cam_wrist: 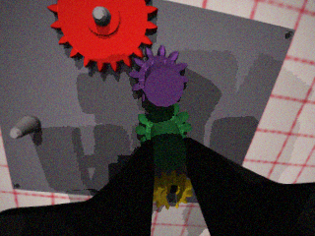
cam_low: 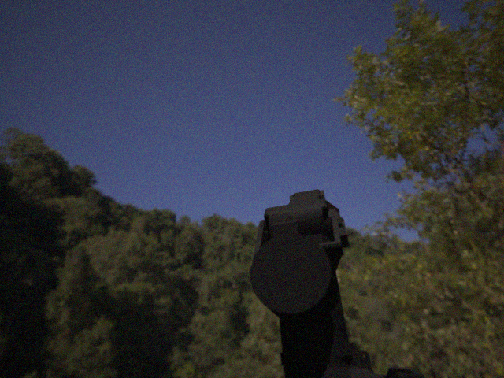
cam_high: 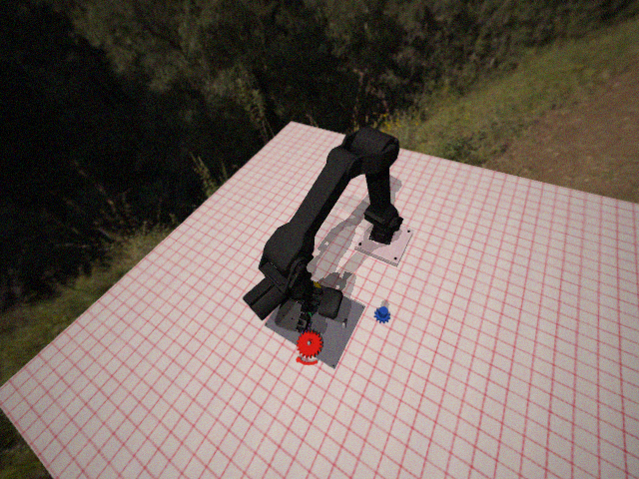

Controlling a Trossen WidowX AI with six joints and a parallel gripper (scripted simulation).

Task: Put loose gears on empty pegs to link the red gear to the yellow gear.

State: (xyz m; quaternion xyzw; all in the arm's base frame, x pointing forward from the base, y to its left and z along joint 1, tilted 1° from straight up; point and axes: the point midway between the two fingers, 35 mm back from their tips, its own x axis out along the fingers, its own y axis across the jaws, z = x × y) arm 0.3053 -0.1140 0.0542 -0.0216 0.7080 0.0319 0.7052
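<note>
Now: gripper tip 4 cm short of the purple gear, 2 cm above it and 1 cm to the right of it. Round my gripper tip: green gear (1 cm below); then yellow gear (7 cm behind, 3 cm below, 1 cm to the right); then red gear (7 cm ahead, 4 cm to the left, 3 cm below).
</note>
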